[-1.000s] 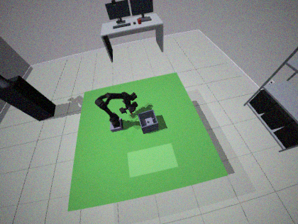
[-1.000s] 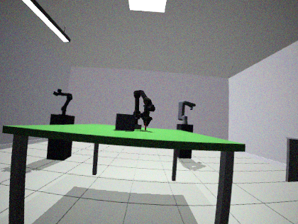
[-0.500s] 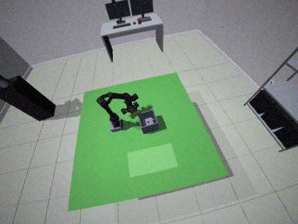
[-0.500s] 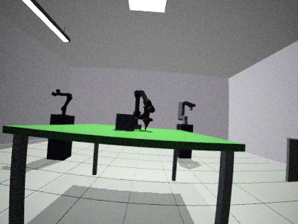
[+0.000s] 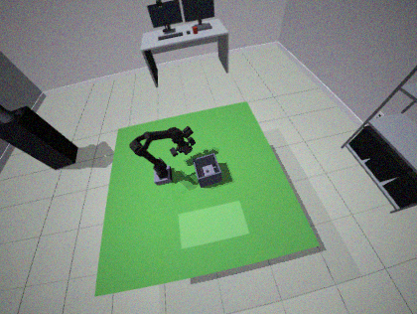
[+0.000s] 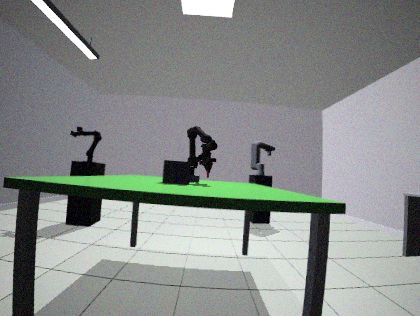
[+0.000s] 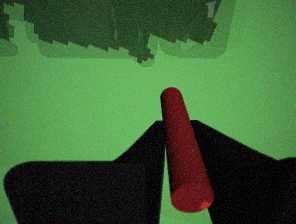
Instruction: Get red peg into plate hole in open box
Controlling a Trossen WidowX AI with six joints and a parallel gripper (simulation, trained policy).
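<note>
My gripper tip is 210 mm to the left of the plate, 110 mm short of it and 30 mm above it. From my gripper tip the other things lie so: red peg 10 mm above.
</note>
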